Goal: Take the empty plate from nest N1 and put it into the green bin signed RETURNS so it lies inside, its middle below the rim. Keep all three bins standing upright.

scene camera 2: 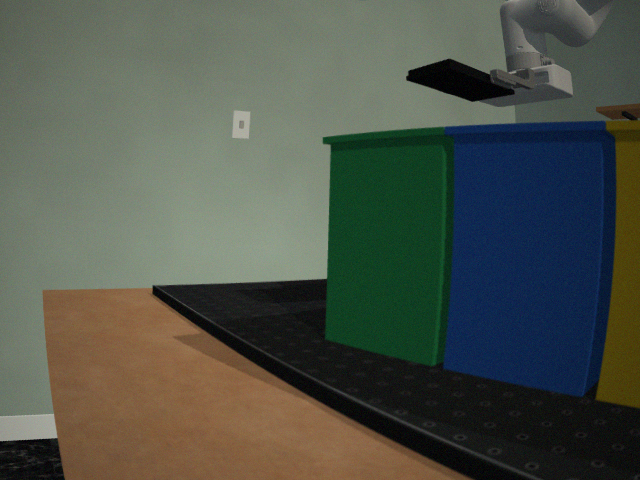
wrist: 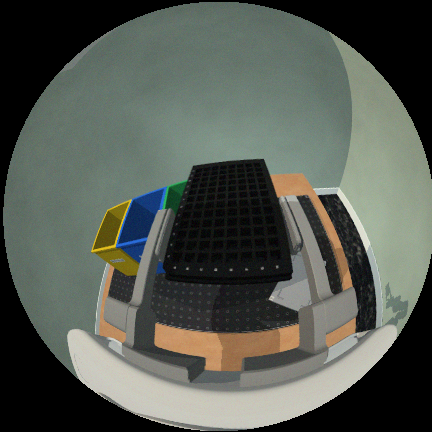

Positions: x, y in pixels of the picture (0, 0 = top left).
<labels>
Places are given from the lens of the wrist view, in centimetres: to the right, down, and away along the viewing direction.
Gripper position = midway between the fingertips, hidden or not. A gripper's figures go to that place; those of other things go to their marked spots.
my gripper [wrist: 225, 208]: 0, -1, 12
blue bin [wrist: 141, 211]: -26, -2, 43
</labels>
